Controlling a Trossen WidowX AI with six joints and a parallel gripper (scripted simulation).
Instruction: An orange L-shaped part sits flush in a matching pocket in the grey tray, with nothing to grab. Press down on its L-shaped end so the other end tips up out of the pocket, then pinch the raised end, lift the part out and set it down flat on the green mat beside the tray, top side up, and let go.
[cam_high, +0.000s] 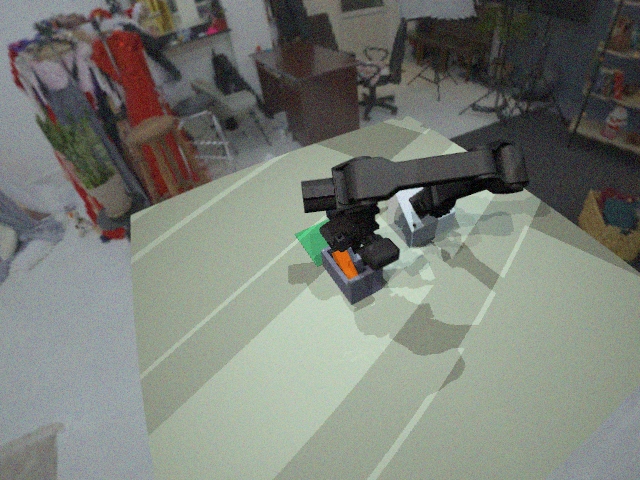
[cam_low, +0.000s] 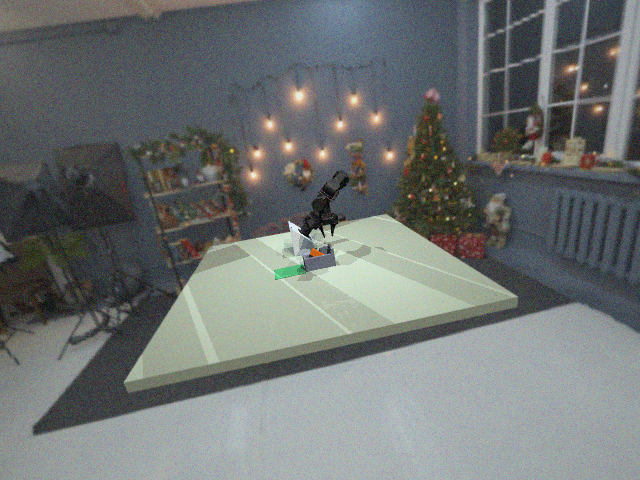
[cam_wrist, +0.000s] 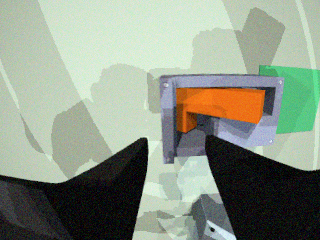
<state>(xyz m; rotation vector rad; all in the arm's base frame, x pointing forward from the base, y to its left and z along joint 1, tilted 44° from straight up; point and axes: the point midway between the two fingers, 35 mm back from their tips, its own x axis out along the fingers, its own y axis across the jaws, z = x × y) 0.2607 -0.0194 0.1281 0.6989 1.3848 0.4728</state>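
The orange L-shaped part is 100 mm below my gripper tip, 40 mm to the right of it and 10 mm behind it. Also, from my gripper tip: green mat 220 mm to the right, 160 mm below, 30 mm behind.
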